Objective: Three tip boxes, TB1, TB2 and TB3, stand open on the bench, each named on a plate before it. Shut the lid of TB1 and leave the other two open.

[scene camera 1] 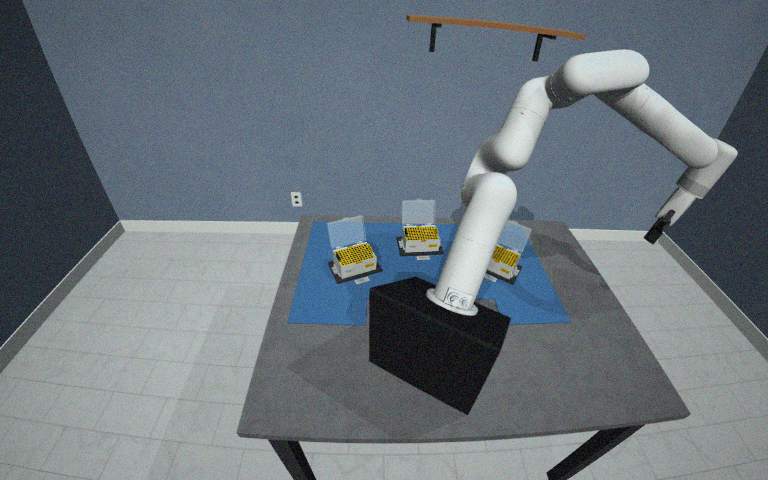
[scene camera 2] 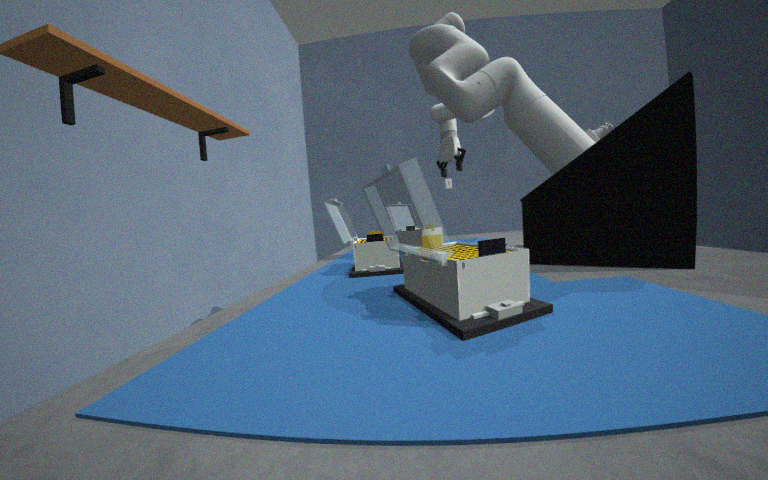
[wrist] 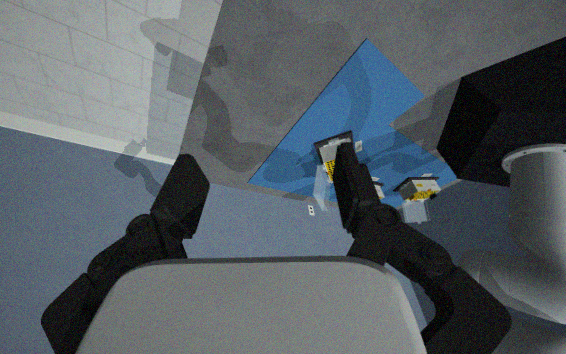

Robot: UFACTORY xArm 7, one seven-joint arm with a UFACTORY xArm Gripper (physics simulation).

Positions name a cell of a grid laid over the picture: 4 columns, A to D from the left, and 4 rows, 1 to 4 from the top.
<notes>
In view: my gripper (scene camera 2: C2).
My gripper is seen too in the wrist view (wrist: B2).
</notes>
